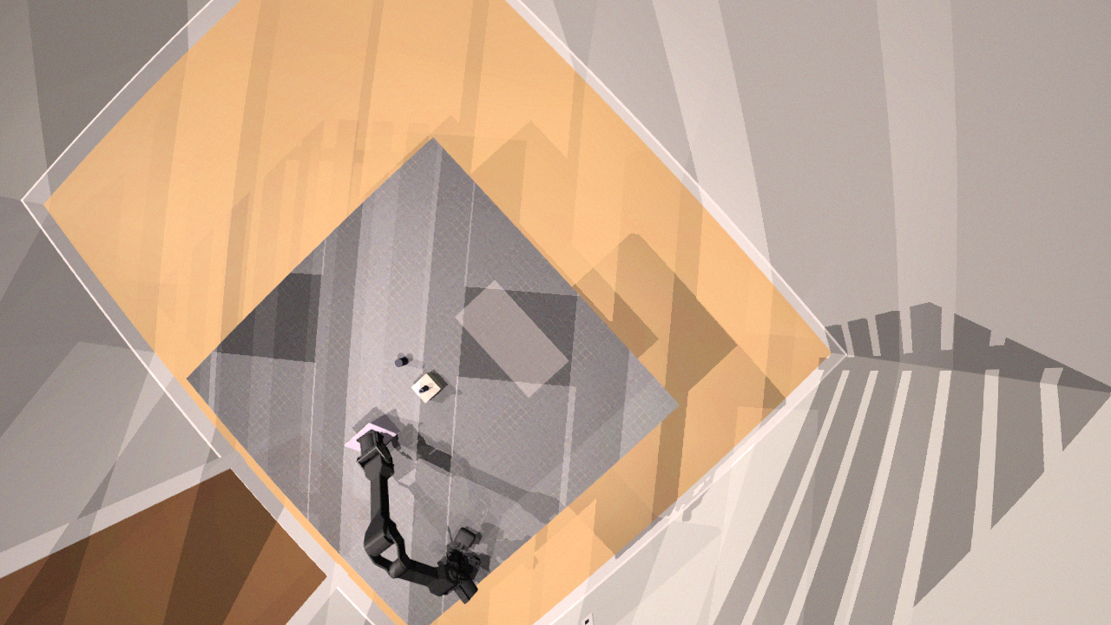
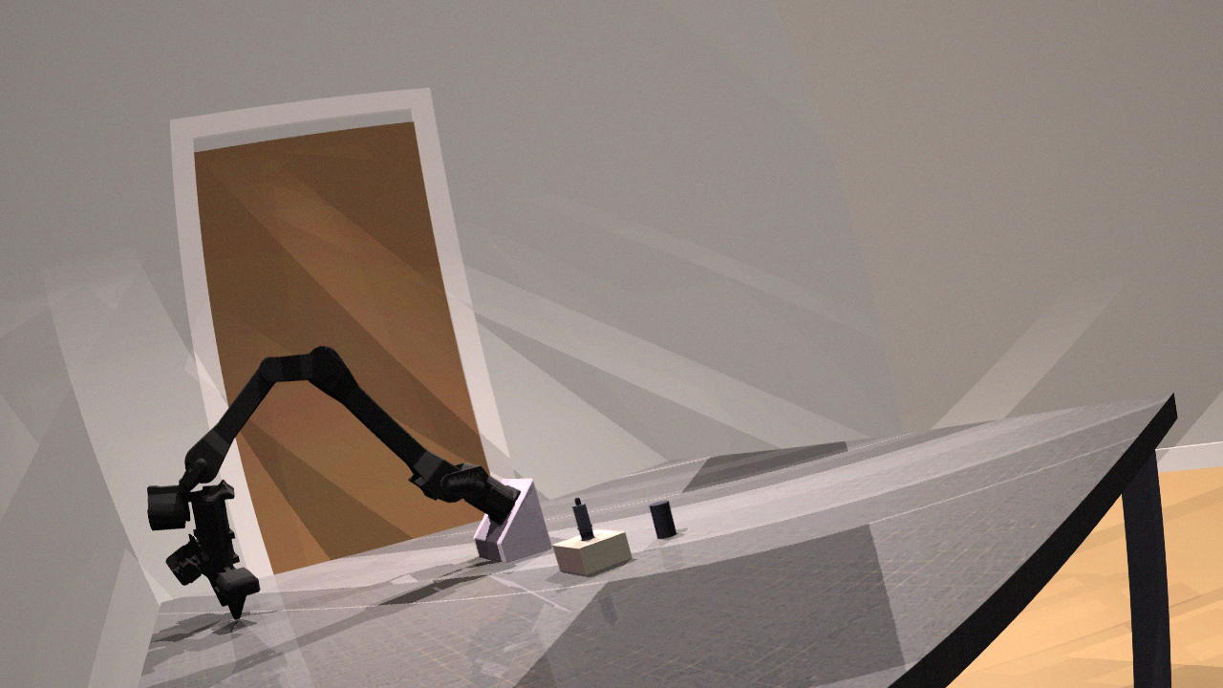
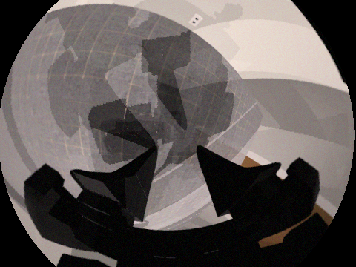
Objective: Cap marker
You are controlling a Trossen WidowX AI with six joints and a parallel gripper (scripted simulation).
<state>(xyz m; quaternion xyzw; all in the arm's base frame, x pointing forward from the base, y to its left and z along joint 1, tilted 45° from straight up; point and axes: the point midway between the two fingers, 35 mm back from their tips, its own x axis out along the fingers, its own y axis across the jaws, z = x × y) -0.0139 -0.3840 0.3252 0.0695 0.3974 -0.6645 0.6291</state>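
The dark cap is 66 cm to the left of my gripper tip, 25 cm ahead of it and 1 cm above it. Also, from my gripper tip: beige holder block: 54 cm to the left, 27 cm ahead, 1 cm above.
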